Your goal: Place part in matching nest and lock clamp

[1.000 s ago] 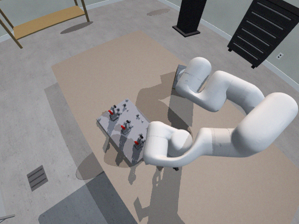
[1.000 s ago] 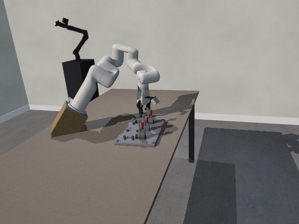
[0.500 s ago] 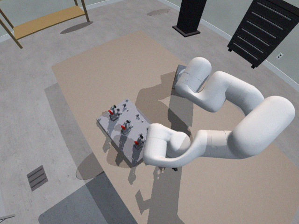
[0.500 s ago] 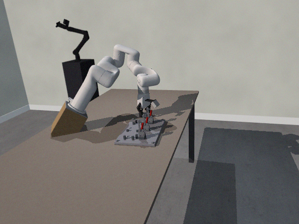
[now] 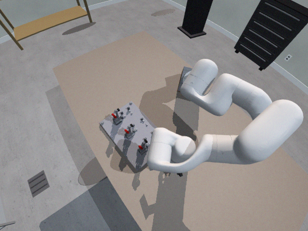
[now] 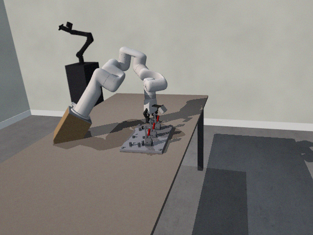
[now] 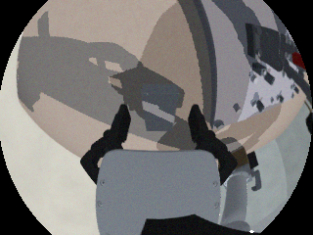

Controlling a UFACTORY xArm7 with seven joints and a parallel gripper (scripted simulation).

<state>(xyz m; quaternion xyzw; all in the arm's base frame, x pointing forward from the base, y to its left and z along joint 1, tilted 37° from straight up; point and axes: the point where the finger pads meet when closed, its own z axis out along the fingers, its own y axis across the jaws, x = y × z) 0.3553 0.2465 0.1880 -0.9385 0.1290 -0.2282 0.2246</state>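
My hand is 10 mm above the grey block part. Round my hand: grey fixture plate 240 mm to the right, 90 mm ahead, 10 mm below.
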